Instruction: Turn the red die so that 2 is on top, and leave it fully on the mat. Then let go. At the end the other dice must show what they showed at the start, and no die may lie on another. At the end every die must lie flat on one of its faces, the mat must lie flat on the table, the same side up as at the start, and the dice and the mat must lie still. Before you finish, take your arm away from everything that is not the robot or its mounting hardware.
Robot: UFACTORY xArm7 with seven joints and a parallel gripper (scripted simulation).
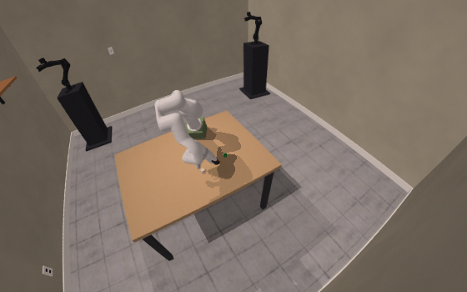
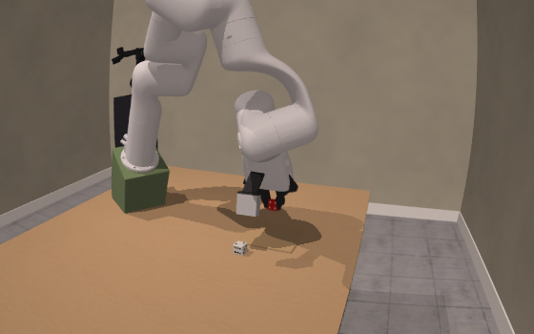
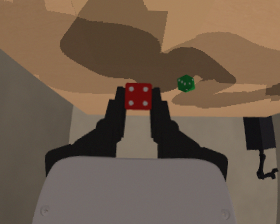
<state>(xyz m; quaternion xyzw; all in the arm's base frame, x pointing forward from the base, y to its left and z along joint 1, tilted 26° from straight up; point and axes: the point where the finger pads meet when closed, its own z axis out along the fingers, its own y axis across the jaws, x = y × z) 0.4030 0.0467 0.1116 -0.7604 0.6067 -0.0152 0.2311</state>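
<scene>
The red die lies 10 mm to the left of my hand and 20 mm below it. Round my hand: tan mat (10 mm to the left, 100 mm below); then green die (100 mm behind, 110 mm to the left, 90 mm below); then white die (30 mm behind, 100 mm to the right, 90 mm below).
</scene>
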